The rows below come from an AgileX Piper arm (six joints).
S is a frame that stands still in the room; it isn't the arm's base.
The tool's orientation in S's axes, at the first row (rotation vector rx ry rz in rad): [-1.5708, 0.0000, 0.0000]
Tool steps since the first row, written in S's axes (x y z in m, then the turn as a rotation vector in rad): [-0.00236, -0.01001, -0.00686, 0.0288, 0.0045, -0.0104]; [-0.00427, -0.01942, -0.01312, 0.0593, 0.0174, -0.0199]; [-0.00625, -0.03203, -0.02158, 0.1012, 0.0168, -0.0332]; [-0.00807, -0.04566, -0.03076, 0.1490, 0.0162, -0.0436]
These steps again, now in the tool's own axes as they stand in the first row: [-0.00236, 0.00686, -0.01001, 0.0288, 0.0104, 0.0045]; [-0.00427, 0.01312, -0.01942, 0.0593, 0.0199, 0.0174]; [-0.00625, 0.02158, -0.03203, 0.1012, 0.0332, 0.0168]; [-0.00807, 0.03076, -0.04566, 0.1490, 0.0436, 0.0162]
